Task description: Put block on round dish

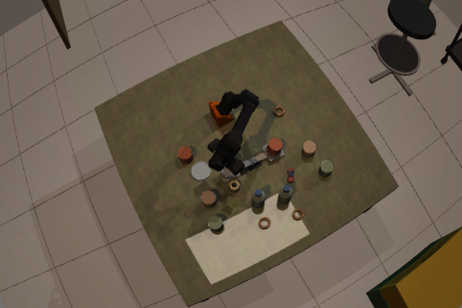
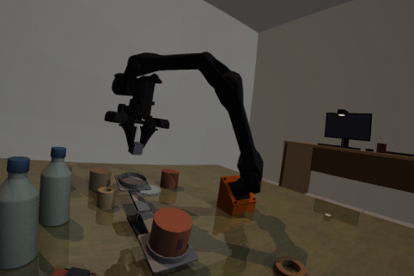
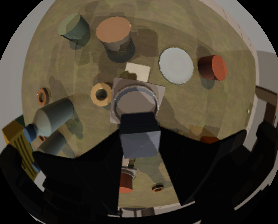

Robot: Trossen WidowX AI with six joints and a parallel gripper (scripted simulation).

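My gripper tip is now 9 cm past the round dish, 11 cm to the left of it and 16 cm above it. From my gripper tip the other things lie so: cup (19 cm behind, 16 cm to the right, 13 cm below); small red object (15 cm ahead, 27 cm to the left, 15 cm below); bluish block (1 cm above).
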